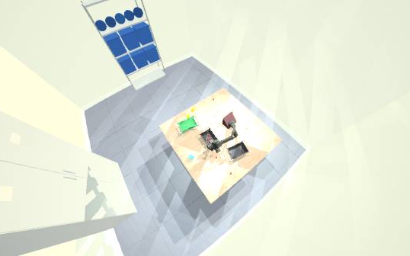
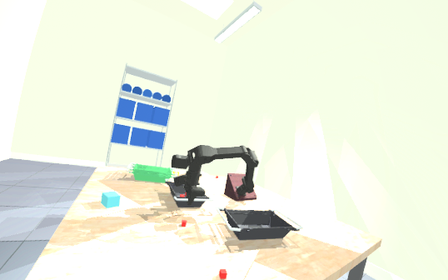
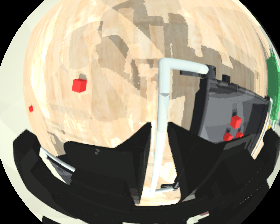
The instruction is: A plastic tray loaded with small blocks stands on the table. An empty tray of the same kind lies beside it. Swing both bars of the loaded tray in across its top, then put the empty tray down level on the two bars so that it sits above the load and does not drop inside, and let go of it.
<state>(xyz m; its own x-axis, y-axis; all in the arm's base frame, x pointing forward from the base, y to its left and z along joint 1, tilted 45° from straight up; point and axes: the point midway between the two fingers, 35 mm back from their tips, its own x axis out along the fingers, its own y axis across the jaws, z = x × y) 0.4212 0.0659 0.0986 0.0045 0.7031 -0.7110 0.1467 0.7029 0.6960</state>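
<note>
Right now the dark tray is 23 cm to the left of my gripper tip and 20 cm behind it. Round my gripper tip: cyan cube: 30 cm ahead, 12 cm to the right, 2 cm below.
</note>
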